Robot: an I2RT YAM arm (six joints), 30 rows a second.
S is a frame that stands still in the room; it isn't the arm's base.
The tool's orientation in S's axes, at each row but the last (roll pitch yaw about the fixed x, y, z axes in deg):
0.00, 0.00, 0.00
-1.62, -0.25, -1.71
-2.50, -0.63, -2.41
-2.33, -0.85, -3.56
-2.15, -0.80, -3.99
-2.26, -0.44, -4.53
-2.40, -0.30, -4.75
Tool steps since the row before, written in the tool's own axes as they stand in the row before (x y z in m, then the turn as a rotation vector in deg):
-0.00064, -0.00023, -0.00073, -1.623, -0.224, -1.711
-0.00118, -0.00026, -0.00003, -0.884, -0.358, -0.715
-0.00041, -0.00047, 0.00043, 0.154, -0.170, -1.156
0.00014, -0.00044, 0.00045, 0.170, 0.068, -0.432
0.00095, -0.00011, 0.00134, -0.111, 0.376, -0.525
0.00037, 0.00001, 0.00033, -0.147, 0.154, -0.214
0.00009, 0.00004, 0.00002, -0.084, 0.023, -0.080
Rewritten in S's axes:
-0.00064, -0.00023, -0.00073, -1.623, -0.224, -1.711
-0.00119, -0.00023, -0.00003, -0.892, -0.352, -0.708
-0.00043, -0.00043, 0.00045, 0.157, -0.227, -1.146
0.00011, -0.00043, 0.00047, 0.179, 0.039, -0.432
0.00092, -0.00012, 0.00136, -0.078, 0.362, -0.540
0.00037, -0.00001, 0.00033, -0.133, 0.156, -0.221
0.00009, 0.00003, 0.00002, -0.082, 0.026, -0.081

